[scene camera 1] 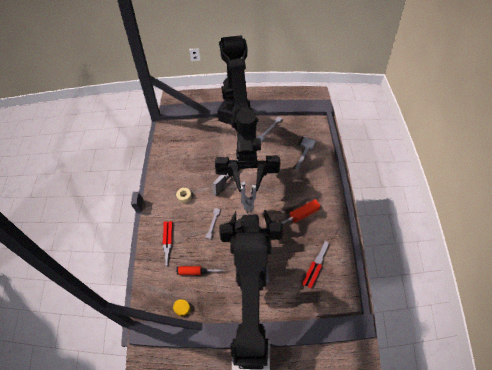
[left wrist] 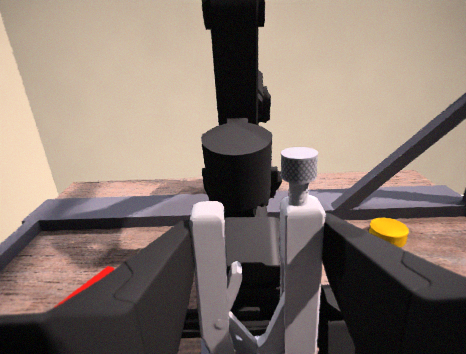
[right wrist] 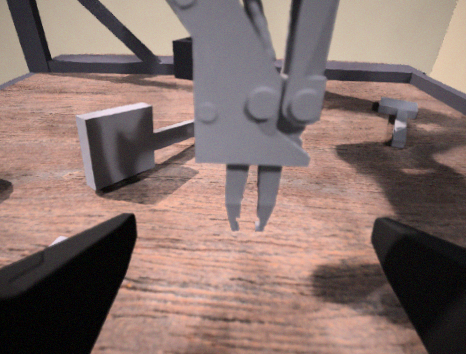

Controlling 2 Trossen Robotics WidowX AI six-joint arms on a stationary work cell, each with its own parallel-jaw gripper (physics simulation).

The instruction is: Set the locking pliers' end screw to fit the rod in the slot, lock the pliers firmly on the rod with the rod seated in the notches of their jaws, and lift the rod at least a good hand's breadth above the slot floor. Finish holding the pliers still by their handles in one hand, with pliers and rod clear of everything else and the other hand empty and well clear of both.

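Frame: origin at the left arm's base, x back, y left, z down, level; centimetres.
Where they show: left gripper, fingertip midpoint: [scene camera 1: 248, 190] [left wrist: 255, 228]; right gripper, fingertip midpoint: [scene camera 1: 250, 211] [right wrist: 255, 226]; left arm's base, link origin: [scene camera 1: 233, 105]; right arm's base, link origin: [scene camera 1: 251, 357].
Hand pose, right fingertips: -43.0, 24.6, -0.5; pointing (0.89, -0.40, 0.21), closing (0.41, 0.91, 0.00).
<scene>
Each offset is from my right fingertips to the top centre of the thing, as dx, dy, dz.
The grey locking pliers {-1.0, +0.0, -17.8} [scene camera 1: 248, 203] [left wrist: 304, 250] [right wrist: 225, 95] are held above the table, jaws down in the right wrist view, with a gap between the jaw tips. Their knurled end screw {-1.7, -1.1, -17.8} [left wrist: 299, 166] stands out of one handle's end. My left gripper [scene camera 1: 248, 185] is shut on the handles, one finger against each handle's outer side. My right gripper [scene camera 1: 251, 216] [right wrist: 255, 226] is open and empty, its fingertips apart and facing the pliers' jaw end. I cannot make out the rod or its slot in these views.
A grey block with a bar [scene camera 1: 219, 185] [right wrist: 120, 145] is near the pliers. A hammer-like tool {+33.8, +7.7, +5.8} [scene camera 1: 307, 143] [right wrist: 398, 107], a red-handled tool {+7.4, +14.0, +3.9} [scene camera 1: 305, 211], a small wrench {-5.4, -11.3, +6.2} [scene camera 1: 213, 223], a pale ring {+0.3, -25.2, +4.4} [scene camera 1: 184, 189] and a yellow cylinder {-36.0, -7.8, +5.0} [scene camera 1: 181, 307] [left wrist: 389, 231] lie around.
</scene>
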